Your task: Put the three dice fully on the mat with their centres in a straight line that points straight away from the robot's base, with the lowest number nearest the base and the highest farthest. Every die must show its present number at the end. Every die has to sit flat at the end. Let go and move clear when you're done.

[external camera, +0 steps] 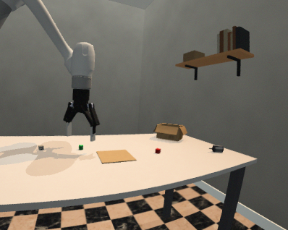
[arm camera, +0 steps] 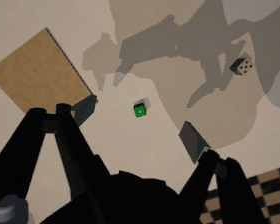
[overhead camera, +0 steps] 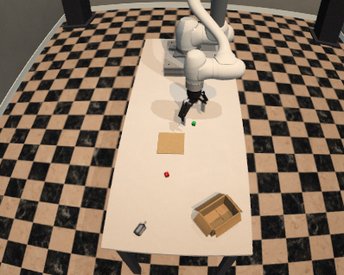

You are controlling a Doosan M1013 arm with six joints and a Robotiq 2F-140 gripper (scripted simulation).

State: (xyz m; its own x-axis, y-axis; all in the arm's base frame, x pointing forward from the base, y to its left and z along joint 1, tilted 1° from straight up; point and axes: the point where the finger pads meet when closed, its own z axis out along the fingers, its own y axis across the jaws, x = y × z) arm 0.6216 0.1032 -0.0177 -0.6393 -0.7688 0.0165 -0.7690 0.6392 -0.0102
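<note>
My gripper is now 50 mm above the green die. Round my hand: red die (350 mm ahead, 90 mm to the right, 50 mm below); white die (180 mm behind, 50 mm below); tan mat (150 mm ahead, 100 mm to the right, 60 mm below).
</note>
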